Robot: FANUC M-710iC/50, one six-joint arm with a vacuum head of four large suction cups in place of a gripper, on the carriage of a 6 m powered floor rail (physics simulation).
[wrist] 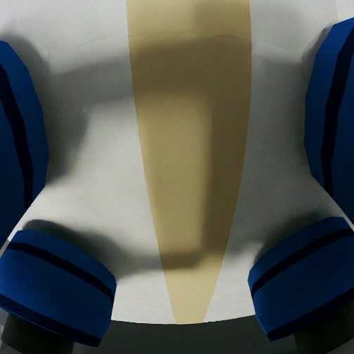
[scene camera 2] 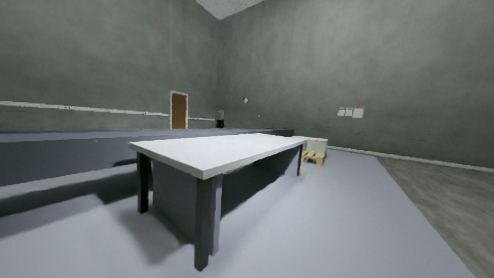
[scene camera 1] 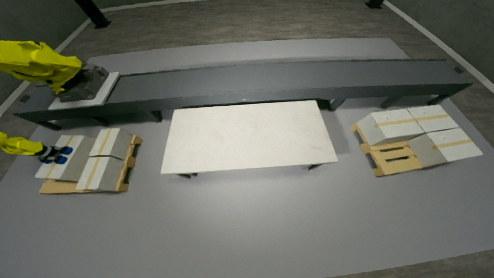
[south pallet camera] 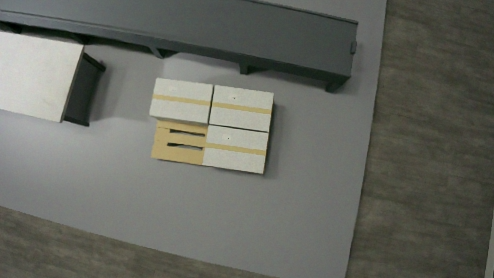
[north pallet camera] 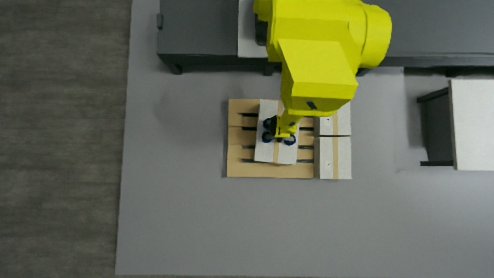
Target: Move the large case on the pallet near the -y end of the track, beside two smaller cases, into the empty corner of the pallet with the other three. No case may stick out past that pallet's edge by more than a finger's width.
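The large case (scene camera 1: 50, 171) (north pallet camera: 265, 153) (wrist: 100, 195), with one tape stripe, lies slightly turned on its pallet (scene camera 1: 52, 187) (north pallet camera: 240, 170). Two smaller cases (scene camera 1: 107, 136) (scene camera 1: 92, 175) (north pallet camera: 325, 123) (north pallet camera: 325, 167) stand beside it. My vacuum gripper (scene camera 1: 55, 154) (north pallet camera: 278, 132) (wrist: 177, 175) is over the large case's top, its cups touching it or very close. The frames do not show whether suction holds it. The other pallet (south pallet camera: 172, 155) (scene camera 1: 380, 167) carries three cases (south pallet camera: 182, 90) (south pallet camera: 242, 99) (south pallet camera: 235, 140); its bare corner is at the lower left in the south pallet view.
A white table (scene camera 1: 245, 137) (scene camera 2: 220, 147) (north pallet camera: 475, 125) (south pallet camera: 35, 75) stands between the pallets. The dark rail (scene camera 1: 280, 77) (south pallet camera: 225, 35) runs behind them. The yellow arm (scene camera 1: 40, 62) (north pallet camera: 317, 67) reaches from the rail over the first pallet, beside the smaller cases.
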